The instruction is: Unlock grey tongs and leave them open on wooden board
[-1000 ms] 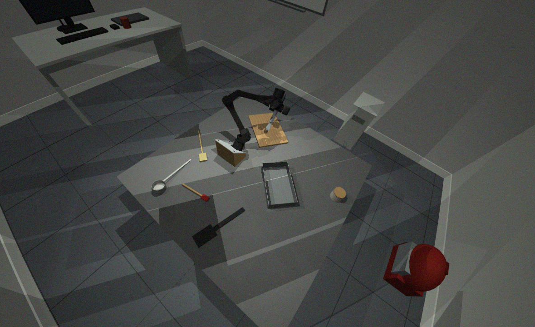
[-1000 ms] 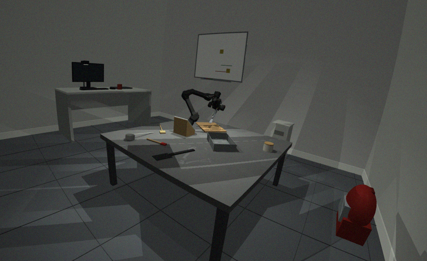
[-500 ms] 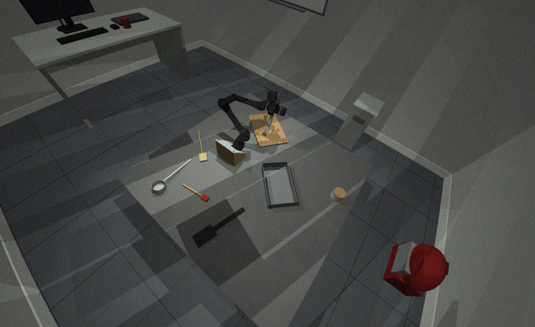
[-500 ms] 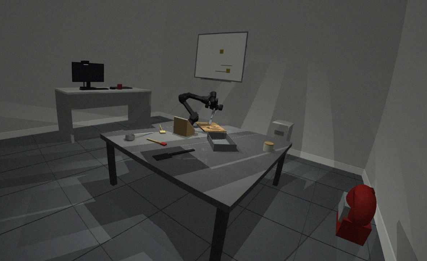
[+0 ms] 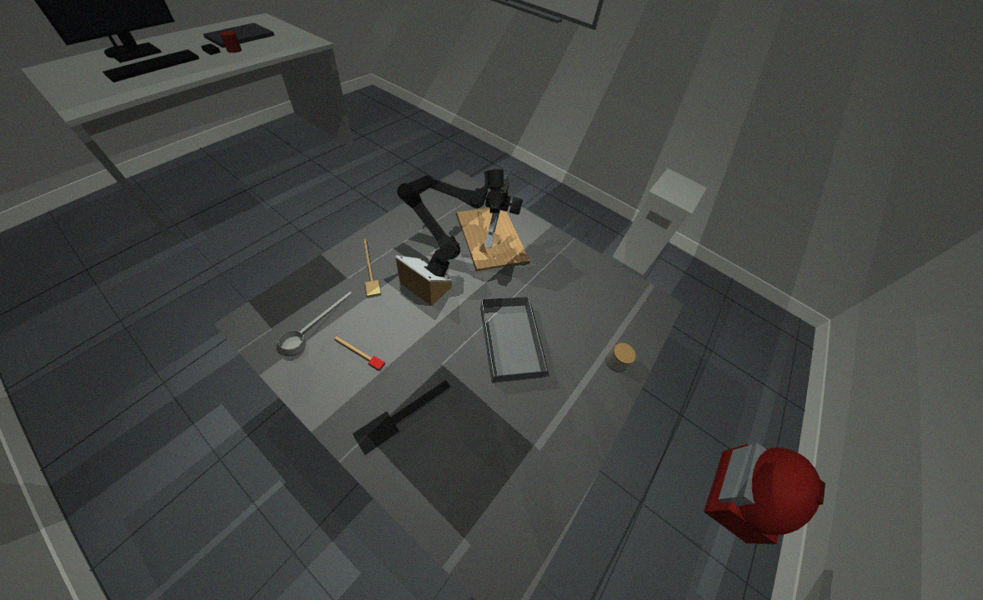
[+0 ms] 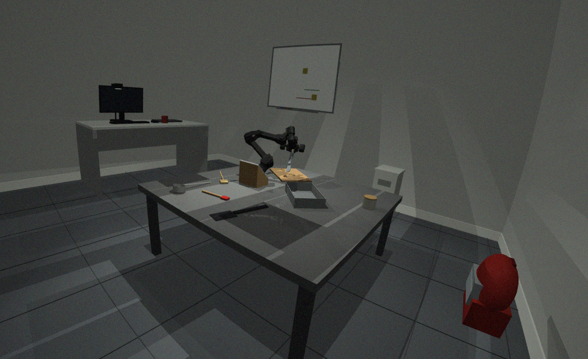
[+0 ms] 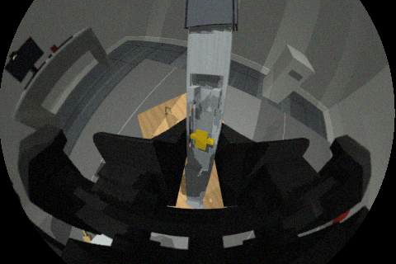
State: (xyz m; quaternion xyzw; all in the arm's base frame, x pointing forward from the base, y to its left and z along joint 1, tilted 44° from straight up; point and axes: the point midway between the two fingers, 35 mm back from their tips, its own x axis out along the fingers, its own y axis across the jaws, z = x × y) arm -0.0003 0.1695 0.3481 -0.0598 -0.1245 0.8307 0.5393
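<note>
The wooden board is 2 cm to the right of my gripper tip and 18 cm below it. The rest, counted from my gripper tip: red-tipped spatula 8 cm ahead, 77 cm to the right, 18 cm below; then roasting tin 40 cm ahead, 37 cm to the right, 16 cm below; then yellow lock piece 1 cm ahead, 2 cm to the right, 3 cm above.
</note>
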